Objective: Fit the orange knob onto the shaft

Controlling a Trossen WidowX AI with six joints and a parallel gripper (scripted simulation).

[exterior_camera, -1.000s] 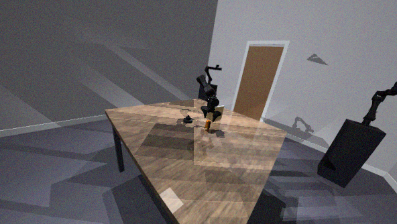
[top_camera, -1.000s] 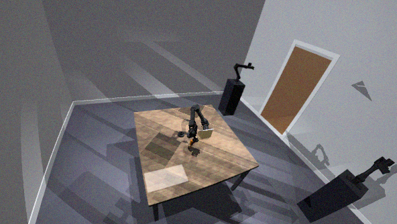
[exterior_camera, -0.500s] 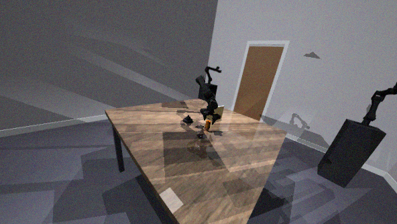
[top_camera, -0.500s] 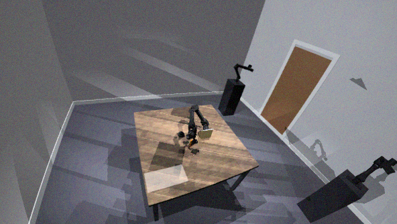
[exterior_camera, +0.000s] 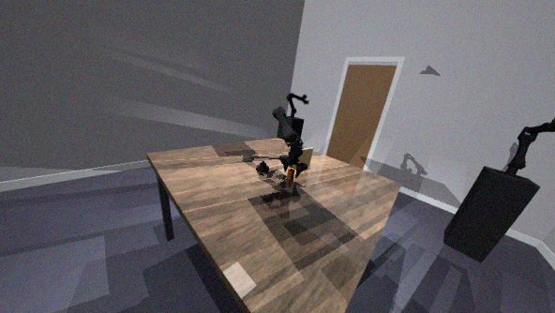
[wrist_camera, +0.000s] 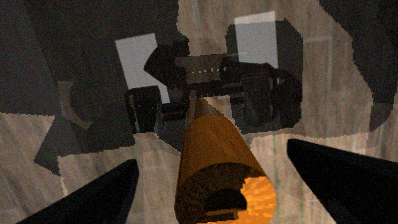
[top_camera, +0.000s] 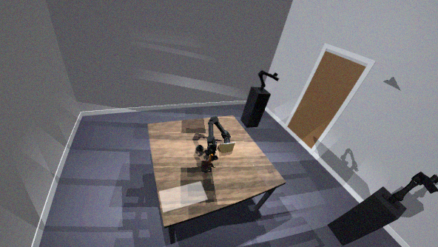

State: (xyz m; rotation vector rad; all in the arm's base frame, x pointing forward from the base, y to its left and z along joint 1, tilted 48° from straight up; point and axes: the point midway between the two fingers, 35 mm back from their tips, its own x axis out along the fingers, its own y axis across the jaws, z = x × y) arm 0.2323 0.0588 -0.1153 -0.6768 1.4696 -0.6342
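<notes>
My gripper tip is now 10 mm below the orange knob. Round my gripper tip: round pedestal 80 mm ahead, 180 mm to the right, 10 mm above.
</notes>
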